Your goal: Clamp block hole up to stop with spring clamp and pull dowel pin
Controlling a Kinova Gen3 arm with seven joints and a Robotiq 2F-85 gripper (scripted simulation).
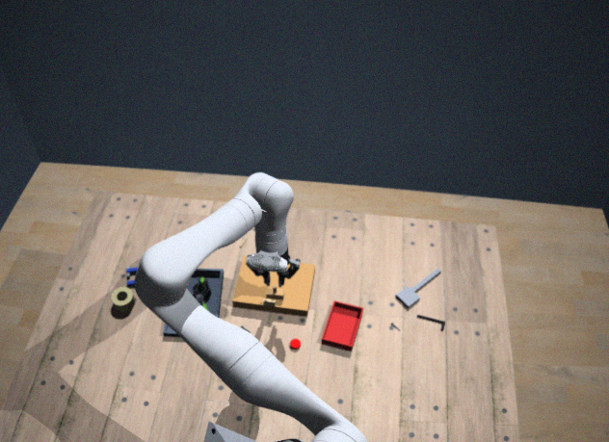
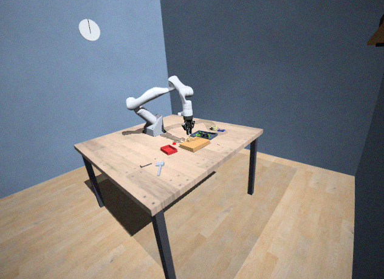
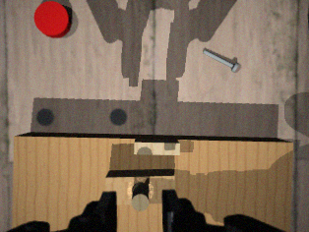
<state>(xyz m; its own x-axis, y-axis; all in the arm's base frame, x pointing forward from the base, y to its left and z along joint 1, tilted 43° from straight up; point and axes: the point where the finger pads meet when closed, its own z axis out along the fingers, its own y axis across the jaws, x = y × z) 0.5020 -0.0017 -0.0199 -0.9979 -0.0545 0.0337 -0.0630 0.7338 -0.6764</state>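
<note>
The dowel pin lies 5 cm below my hand. Also, from my hand: bench board: 8 cm below, 4 cm ahead, 1 cm to the left; wooden block: 7 cm below; red disc: 12 cm behind, 10 cm below, 7 cm to the right.
</note>
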